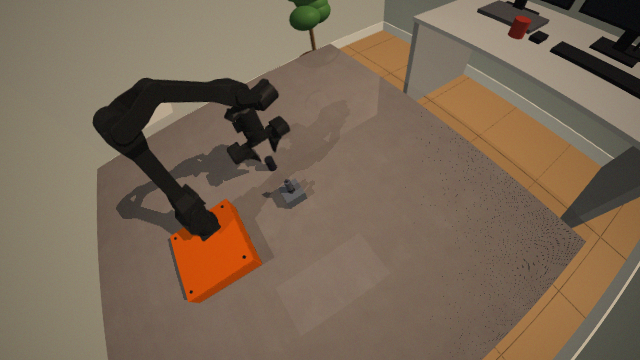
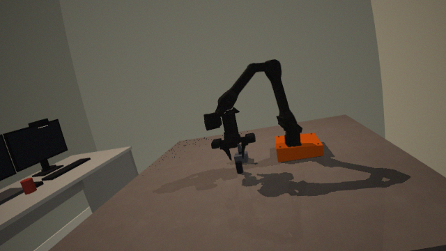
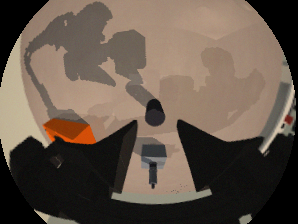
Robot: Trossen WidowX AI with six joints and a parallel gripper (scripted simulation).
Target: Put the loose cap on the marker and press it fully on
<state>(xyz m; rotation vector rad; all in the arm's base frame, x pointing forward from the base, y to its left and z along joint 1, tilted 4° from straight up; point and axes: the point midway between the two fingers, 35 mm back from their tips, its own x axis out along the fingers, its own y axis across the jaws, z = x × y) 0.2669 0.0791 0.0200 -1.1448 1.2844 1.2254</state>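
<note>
The grey holder block lies 1 cm behind my gripper tip, 14 cm to the right of it and 5 cm below it.
</note>
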